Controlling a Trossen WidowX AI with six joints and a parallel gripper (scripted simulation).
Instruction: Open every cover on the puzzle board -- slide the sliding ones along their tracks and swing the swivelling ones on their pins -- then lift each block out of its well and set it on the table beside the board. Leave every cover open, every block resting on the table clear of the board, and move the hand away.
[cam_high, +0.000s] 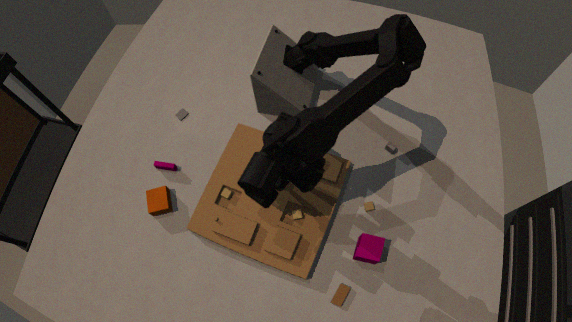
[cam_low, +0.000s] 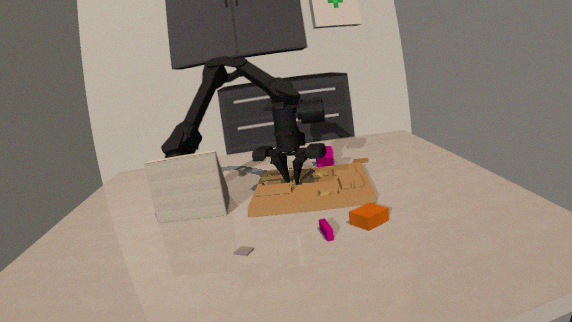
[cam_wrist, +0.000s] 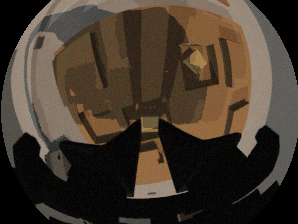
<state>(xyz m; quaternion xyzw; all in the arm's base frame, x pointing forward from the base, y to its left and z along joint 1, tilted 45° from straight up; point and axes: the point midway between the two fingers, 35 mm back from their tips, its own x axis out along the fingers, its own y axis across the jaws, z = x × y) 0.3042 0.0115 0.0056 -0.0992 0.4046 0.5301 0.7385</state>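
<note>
Right now my gripper tip is 5 cm short of the tan puzzle board and 1 cm to the left of it. From my gripper tip the other things lie so: grey block (25 cm to the left, 11 cm behind, 1 cm below); magenta cube (20 cm to the left, 15 cm ahead, 1 cm above); brown tile (25 cm ahead, 16 cm to the left, 1 cm below).
</note>
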